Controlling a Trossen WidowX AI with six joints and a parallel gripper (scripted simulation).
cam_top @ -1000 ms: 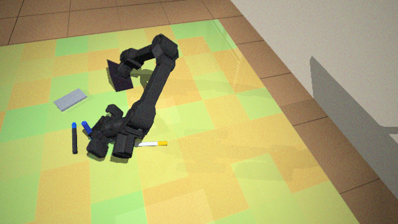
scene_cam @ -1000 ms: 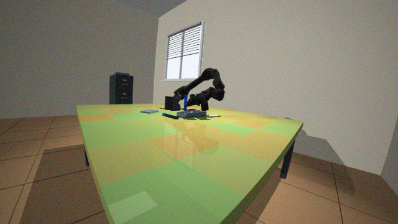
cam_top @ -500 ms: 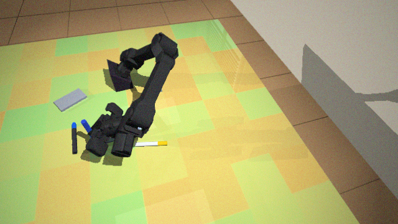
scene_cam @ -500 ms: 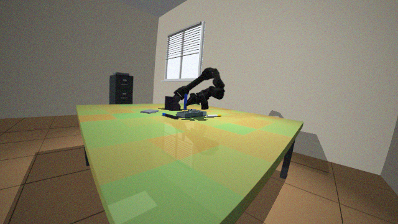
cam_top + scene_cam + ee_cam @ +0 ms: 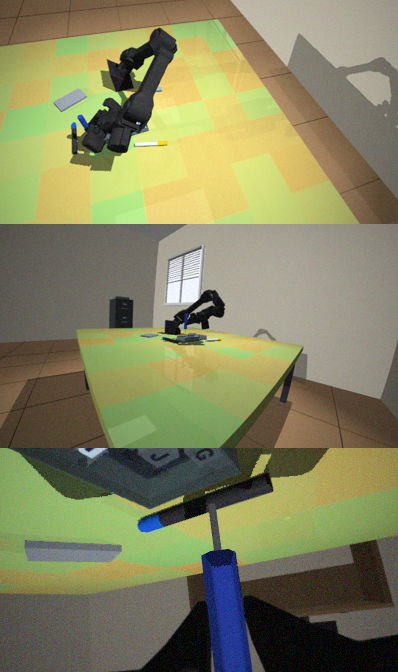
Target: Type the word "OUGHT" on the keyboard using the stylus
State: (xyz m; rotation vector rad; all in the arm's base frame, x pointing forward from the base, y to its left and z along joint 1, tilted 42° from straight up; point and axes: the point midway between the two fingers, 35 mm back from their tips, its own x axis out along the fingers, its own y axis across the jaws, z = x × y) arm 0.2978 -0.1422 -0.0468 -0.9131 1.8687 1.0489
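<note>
Now: the yellow-capped marker 20 cm to the left of my gripper tip, 9 cm below it and 9 cm ahead of it. From my gripper tip the other things lie so: grey stylus tip: 5 cm below; stylus: 1 cm below; flat grey slab: 26 cm behind, 10 cm below, 8 cm to the right.
</note>
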